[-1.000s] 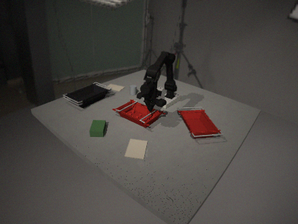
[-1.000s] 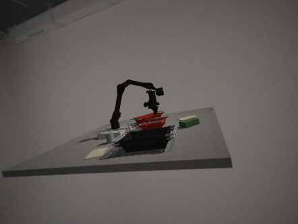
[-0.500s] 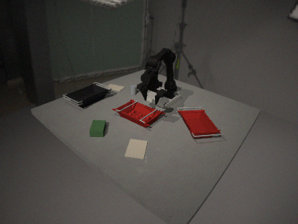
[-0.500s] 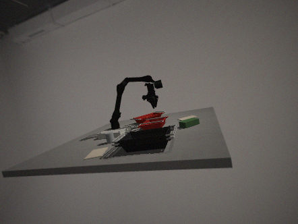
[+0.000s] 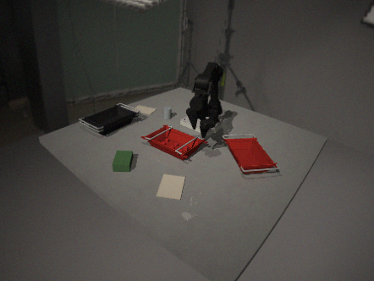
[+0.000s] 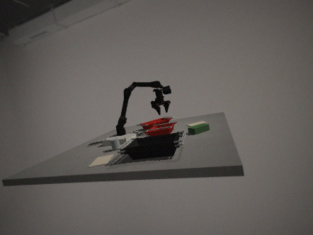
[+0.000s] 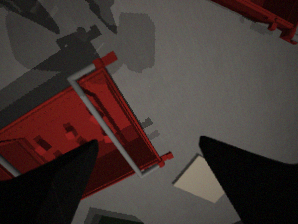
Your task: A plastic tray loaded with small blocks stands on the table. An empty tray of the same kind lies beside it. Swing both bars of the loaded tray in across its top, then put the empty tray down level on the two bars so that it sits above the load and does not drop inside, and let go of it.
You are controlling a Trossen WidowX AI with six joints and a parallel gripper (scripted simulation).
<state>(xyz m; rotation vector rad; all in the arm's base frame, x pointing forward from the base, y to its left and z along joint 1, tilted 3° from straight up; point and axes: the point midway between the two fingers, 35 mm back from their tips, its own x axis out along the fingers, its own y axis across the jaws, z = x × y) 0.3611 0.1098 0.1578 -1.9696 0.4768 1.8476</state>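
The red tray is 22 cm to the left of my gripper tip, 15 cm behind it and 10 cm below it. Also, from my gripper tip: green block: 28 cm ahead, 24 cm to the right, 12 cm below; grey cylinder: 41 cm to the right, 28 cm behind, 10 cm below.
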